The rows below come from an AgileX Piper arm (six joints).
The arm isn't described. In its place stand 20 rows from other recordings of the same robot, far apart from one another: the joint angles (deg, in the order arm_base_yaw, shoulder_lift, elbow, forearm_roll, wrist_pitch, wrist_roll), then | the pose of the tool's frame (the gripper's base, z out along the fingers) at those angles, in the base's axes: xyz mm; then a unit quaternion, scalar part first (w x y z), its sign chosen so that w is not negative.
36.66, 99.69, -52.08, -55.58, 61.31, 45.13 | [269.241 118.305 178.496 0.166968 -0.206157 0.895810 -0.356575]
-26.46, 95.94, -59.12, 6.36, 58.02, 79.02 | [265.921 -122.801 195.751 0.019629 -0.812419 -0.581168 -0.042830]
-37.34, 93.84, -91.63, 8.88, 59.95, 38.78 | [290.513 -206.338 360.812 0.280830 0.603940 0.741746 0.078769]
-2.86, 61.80, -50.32, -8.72, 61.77, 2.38 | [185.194 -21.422 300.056 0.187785 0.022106 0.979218 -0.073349]
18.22, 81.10, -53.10, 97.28, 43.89, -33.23 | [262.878 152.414 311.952 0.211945 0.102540 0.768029 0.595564]
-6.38, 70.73, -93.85, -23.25, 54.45, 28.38 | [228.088 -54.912 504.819 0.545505 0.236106 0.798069 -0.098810]
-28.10, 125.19, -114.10, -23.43, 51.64, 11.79 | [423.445 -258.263 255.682 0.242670 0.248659 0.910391 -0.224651]
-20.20, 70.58, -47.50, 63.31, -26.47, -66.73 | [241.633 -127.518 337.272 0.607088 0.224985 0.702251 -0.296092]
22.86, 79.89, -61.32, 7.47, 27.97, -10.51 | [279.390 123.811 310.318 0.401588 -0.223018 0.883133 0.095220]
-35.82, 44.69, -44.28, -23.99, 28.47, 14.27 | [117.380 -106.470 357.914 0.490018 0.257293 0.784676 -0.279223]
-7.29, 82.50, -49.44, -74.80, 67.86, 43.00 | [240.536 -112.775 273.824 0.129568 0.103856 0.827656 -0.536107]
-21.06, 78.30, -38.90, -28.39, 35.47, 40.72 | [210.054 -107.789 203.622 0.196790 0.342647 0.907342 -0.143515]
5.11, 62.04, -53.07, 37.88, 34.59, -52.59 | [221.562 51.660 349.230 0.489233 -0.270363 0.823973 0.092860]
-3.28, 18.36, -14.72, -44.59, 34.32, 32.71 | [68.121 -39.982 241.768 0.512996 0.086442 0.826714 -0.214259]
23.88, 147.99, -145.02, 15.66, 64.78, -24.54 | [495.113 243.499 192.935 0.234104 -0.369851 0.889355 0.132107]
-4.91, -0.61, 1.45, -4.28, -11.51, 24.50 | [53.243 -3.214 223.231 0.788911 0.126124 0.591060 0.111176]
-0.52, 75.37, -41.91, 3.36, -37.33, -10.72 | [286.780 -5.837 319.761 0.756274 -0.029234 0.650029 -0.068243]
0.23, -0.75, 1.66, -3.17, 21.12, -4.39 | [52.674 -1.602 171.107 0.593120 -0.047203 0.802473 -0.044912]
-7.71, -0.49, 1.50, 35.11, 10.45, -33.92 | [56.872 1.880 191.315 0.678356 0.018743 0.734489 -0.002855]
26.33, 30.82, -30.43, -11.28, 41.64, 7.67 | [93.068 32.861 289.257 0.451050 -0.180541 0.873012 0.042532]
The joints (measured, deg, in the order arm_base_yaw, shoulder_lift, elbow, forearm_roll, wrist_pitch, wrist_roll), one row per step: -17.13 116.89 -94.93 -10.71 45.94 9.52; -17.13 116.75 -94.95 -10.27 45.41 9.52; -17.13 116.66 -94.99 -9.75 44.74 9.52; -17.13 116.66 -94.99 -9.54 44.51 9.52; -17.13 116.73 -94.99 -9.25 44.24 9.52; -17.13 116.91 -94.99 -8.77 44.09 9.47; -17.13 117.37 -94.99 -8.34 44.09 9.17; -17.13 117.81 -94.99 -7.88 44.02 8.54; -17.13 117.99 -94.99 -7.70 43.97 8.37; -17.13 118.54 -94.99 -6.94 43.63 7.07; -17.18 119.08 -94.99 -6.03 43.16 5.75
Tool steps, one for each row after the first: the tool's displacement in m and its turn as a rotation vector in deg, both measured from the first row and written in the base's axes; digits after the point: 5 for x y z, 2 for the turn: 0.00067 0.00042 0.00149 0.23 -0.78 -0.04; 0.00167 0.00085 0.00280 0.50 -1.69 -0.07; 0.00204 0.00102 0.00293 0.64 -1.97 -0.10; 0.00262 0.00123 0.00253 0.86 -2.25 -0.14; 0.00327 0.00161 0.00115 1.29 -2.34 -0.22; 0.00417 0.00182 -0.00256 1.69 -1.95 -0.10; 0.00511 0.00207 -0.00606 1.96 -1.57 0.31; 0.00552 0.00216 -0.00748 2.09 -1.46 0.41; 0.00705 0.00260 -0.01171 2.32 -1.16 1.34; 0.00863 0.00280 -0.01577 2.63 -1.06 2.21
